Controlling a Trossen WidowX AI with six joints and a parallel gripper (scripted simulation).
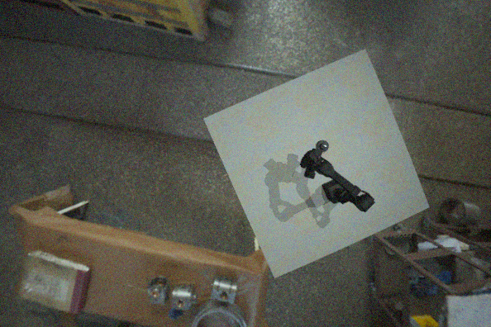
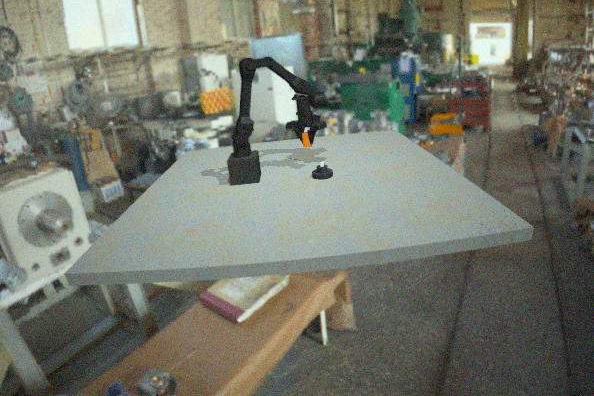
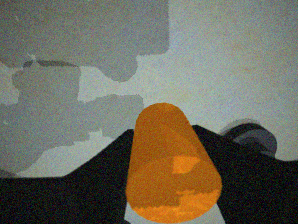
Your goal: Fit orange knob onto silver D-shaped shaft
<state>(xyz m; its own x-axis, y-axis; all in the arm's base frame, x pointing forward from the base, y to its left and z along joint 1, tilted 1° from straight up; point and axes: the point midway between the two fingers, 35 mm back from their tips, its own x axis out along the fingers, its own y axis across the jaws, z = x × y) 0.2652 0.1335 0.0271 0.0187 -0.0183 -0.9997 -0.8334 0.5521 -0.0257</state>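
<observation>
The round pedestal lies 16 cm to the right of my gripper tip, 7 cm below it and 6 cm ahead of it. Also, from my gripper tip: orange knob: 3 cm above.
</observation>
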